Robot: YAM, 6 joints.
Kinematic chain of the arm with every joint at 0, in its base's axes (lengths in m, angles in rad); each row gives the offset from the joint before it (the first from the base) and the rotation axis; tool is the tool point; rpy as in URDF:
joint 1: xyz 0 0 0.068 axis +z
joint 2: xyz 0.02 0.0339 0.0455 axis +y
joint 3: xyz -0.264 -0.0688 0 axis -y
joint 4: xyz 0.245 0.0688 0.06 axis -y
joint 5: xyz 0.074 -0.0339 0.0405 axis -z
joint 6: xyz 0.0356 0 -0.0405 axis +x
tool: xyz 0 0 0 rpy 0 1.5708 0
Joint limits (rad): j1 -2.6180..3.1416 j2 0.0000..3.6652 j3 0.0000..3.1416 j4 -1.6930..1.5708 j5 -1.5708..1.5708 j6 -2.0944..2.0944
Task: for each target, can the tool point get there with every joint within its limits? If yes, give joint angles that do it. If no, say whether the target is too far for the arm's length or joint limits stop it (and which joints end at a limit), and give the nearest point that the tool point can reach.
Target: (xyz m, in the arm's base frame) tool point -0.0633 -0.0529 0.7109
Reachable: yes | joints -2.0636 1.7315 2.8982 0.7004 1.0415 -1.4898
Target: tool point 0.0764 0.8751 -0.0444
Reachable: no: too far | nearest point 0.0553 0.6331 0.0003 | short by 0.247 m
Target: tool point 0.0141 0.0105 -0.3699
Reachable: no: joint limits stop it (at a limit: joint 2) | nearest point 0.0400 0.0298 -0.3208 | short by 0.059 m
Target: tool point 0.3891 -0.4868 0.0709
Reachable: yes | joints -0.9157 3.2400 2.7422 0.9560 -0.3417 0.7470
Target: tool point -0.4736 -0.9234 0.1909
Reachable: no: too far | nearest point -0.2939 -0.5731 0.1610 | short by 0.395 m
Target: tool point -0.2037 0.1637 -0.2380
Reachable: yes | joints 2.5622 3.1462 1.2671 0.2399 0.7985 -1.4594
